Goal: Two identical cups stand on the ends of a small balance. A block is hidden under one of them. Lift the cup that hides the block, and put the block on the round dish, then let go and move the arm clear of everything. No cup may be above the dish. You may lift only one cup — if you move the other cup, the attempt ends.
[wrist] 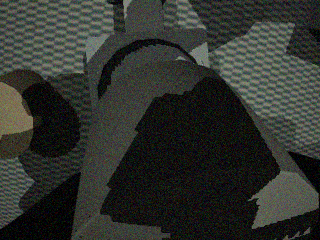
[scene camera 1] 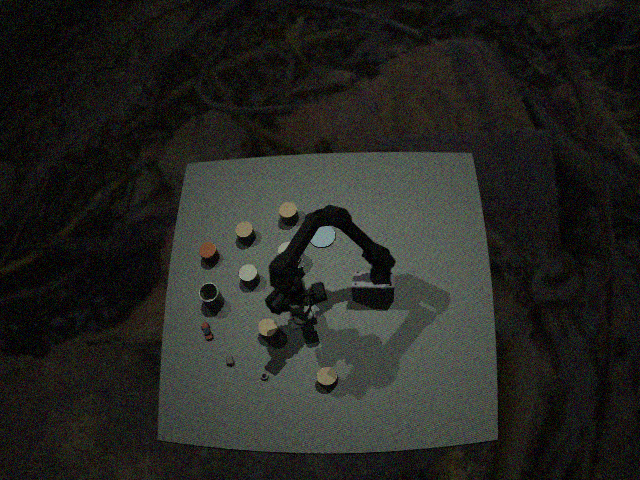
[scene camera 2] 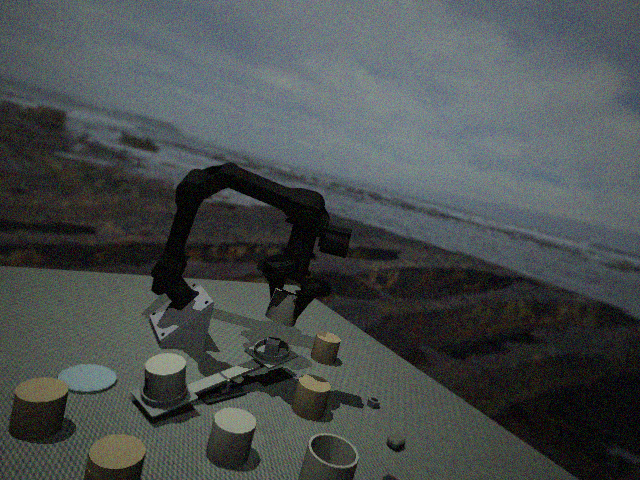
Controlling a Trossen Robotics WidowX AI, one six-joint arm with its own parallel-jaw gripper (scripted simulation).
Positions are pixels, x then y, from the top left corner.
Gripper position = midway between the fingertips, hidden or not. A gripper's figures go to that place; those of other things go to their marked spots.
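A balance beam (scene camera 2: 155, 408) and a round pale blue dish (scene camera 2: 84, 379) are 17 cm apart at their marked spots. The balance beam is 88 cm from the lens; the round pale blue dish is 98 cm from the lens. My gripper (scene camera 2: 283, 311) is 101 cm from the lens.
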